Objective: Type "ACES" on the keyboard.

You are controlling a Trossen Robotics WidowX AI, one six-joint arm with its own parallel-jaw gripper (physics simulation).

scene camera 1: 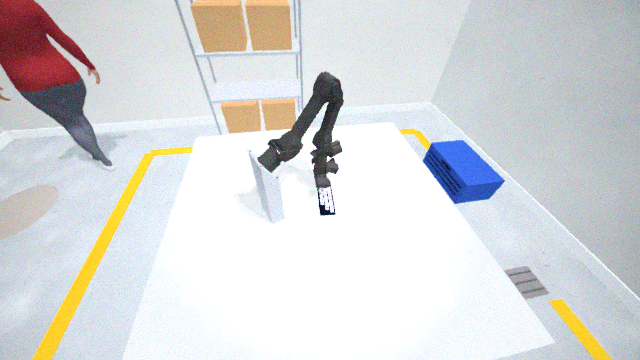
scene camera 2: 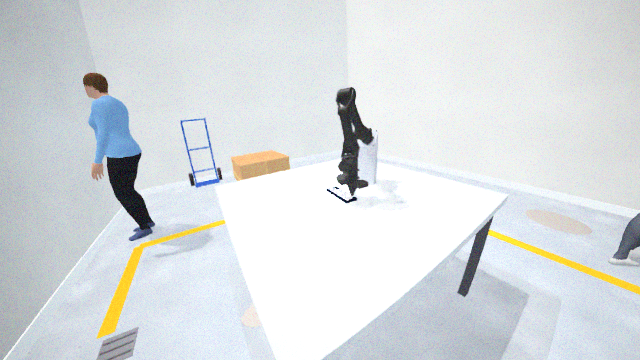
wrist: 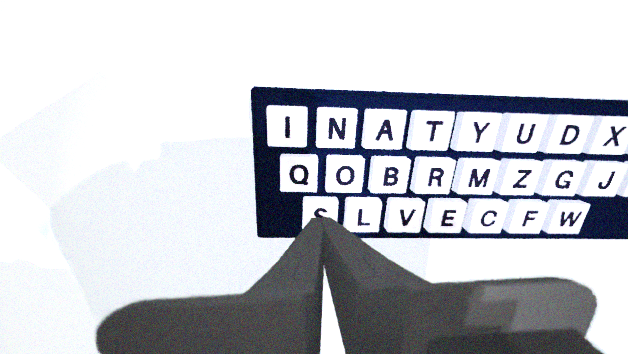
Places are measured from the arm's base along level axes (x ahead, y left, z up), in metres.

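Pixels of known places: gripper, fingertip midpoint: [scene camera 2: 352, 195] [wrist: 320, 226]; arm's base at its link origin: [scene camera 1: 264, 165] [scene camera 2: 367, 138].
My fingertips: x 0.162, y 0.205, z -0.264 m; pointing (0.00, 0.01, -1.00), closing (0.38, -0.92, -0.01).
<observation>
For each thing: its middle in the pictures, then the offset to it from my fingertips. Level surfaces: height alone.
- dark blue keyboard at the middle of its body: [wrist: 477, 172] [scene camera 1: 325, 196] [scene camera 2: 340, 193] 0.046 m ahead, 0.062 m right, 0.011 m down
- E key at the middle of its body: [wrist: 444, 215] 0.022 m ahead, 0.055 m right, 0.005 m down
- C key at the middle of its body: [wrist: 485, 216] 0.029 m ahead, 0.074 m right, 0.005 m down
- S key at the middle of its body: [wrist: 319, 214] 0.003 m ahead, 0.001 m left, 0.005 m down
- table at its surface level: 0.019 m down
A dark blue keyboard [scene camera 1: 327, 212] [scene camera 2: 346, 200] [wrist: 280, 225] with white keys lies on the white table. In the wrist view the A key [wrist: 384, 130] is in the top row, and the E key [wrist: 447, 218], C key [wrist: 488, 218] and S key [wrist: 311, 214] are in the bottom row. My gripper [wrist: 320, 226] is shut and empty. Its tips overlap the lower part of the S key and hide it; whether they touch the key I cannot tell. The right end of the keyboard is outside the wrist view. In the scene views the fingers point down at one end of the keyboard.
A pale upright panel [scene camera 1: 268, 192] [scene camera 2: 368, 162] stands on the table [scene camera 1: 320, 300] [scene camera 2: 320, 260] by the arm's base. Beyond the table are a blue box [scene camera 1: 465, 170], a shelf rack [scene camera 1: 255, 91], a hand truck [scene camera 2: 199, 148], cardboard boxes [scene camera 2: 261, 165] and two people [scene camera 1: 45, 55] [scene camera 2: 114, 130].
</observation>
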